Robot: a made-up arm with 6 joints. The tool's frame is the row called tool.
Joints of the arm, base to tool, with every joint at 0 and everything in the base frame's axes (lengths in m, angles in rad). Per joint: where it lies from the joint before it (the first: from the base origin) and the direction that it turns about. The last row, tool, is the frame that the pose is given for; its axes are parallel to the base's.
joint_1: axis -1 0 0 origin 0 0 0.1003
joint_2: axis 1 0 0 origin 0.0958 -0.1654 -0.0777
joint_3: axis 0 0 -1 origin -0.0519 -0.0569 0.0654
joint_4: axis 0 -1 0 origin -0.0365 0.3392 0.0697
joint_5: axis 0 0 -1 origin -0.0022 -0.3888 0.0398
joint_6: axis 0 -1 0 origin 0.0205 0.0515 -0.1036
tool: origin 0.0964 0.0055 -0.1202
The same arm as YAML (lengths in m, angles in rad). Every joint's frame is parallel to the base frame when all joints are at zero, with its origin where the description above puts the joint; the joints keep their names.
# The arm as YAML. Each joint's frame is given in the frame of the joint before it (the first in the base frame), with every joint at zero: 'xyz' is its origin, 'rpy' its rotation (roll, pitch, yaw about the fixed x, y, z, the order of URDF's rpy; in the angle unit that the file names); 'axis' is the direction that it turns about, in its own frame. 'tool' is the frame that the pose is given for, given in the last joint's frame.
units:
  length: m
  angle: rad
joints:
  - name: joint_1
    type: revolute
    origin:
      xyz: [0.0, 0.0, 0.1003]
      rpy: [0.0, 0.0, 0.0]
    axis: [-1.0, 0.0, 0.0]
  - name: joint_2
    type: revolute
    origin:
      xyz: [0.0958, -0.1654, -0.0777]
      rpy: [0.0, 0.0, 0.0]
    axis: [1.0, 0.0, 0.0]
  - name: joint_3
    type: revolute
    origin:
      xyz: [-0.0519, -0.0569, 0.0654]
      rpy: [0.0, 0.0, 0.0]
    axis: [0.0, 0.0, -1.0]
  - name: joint_4
    type: revolute
    origin:
      xyz: [-0.0365, 0.3392, 0.0697]
      rpy: [0.0, 0.0, 0.0]
    axis: [0.0, -1.0, 0.0]
  - name: joint_5
    type: revolute
    origin:
      xyz: [-0.0022, -0.3888, 0.0398]
      rpy: [0.0, 0.0, 0.0]
    axis: [0.0, 0.0, -1.0]
  - name: joint_6
    type: revolute
    origin:
      xyz: [0.0205, 0.0515, -0.1036]
      rpy: [0.0, 0.0, 0.0]
    axis: [0.0, -1.0, 0.0]
tool:
  origin:
    xyz: [0.0964, 0.0055, -0.1202]
    rpy: [0.0, 0.0, 0.0]

